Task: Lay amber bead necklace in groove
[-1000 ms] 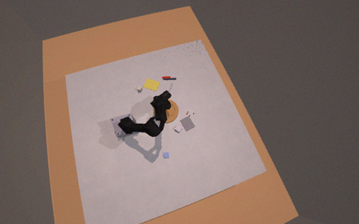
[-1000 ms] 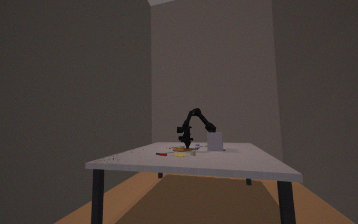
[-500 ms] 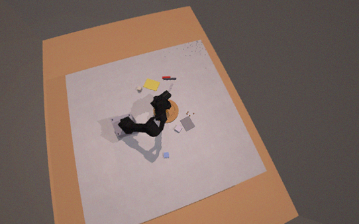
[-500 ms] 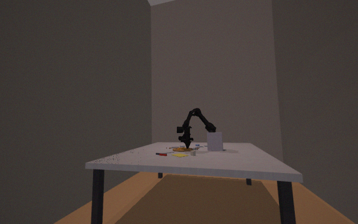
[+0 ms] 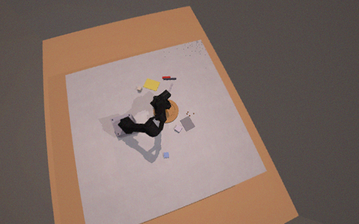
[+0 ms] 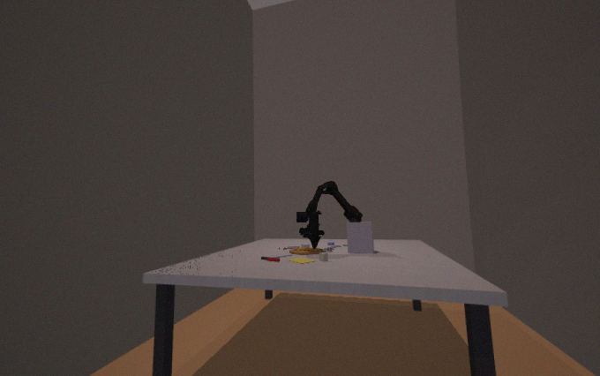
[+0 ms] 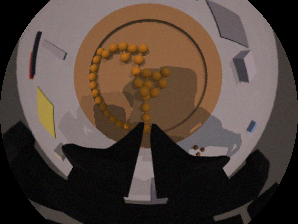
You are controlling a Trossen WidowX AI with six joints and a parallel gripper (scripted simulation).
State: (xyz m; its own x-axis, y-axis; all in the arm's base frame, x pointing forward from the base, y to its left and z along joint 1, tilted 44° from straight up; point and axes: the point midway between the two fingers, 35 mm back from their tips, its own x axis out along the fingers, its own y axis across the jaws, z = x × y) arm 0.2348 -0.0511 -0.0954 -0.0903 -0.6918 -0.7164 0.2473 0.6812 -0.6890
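Right now my gripper tip is 50 mm short of the round bead board, 10 mm to the left of it and 10 mm above it. Also, from my gripper tip: cream cube 250 mm to the left, 80 mm behind; thin grey bar 160 mm to the left, 150 mm ahead, 20 mm below; grey square plate 170 mm to the right, 170 mm ahead, 20 mm below.
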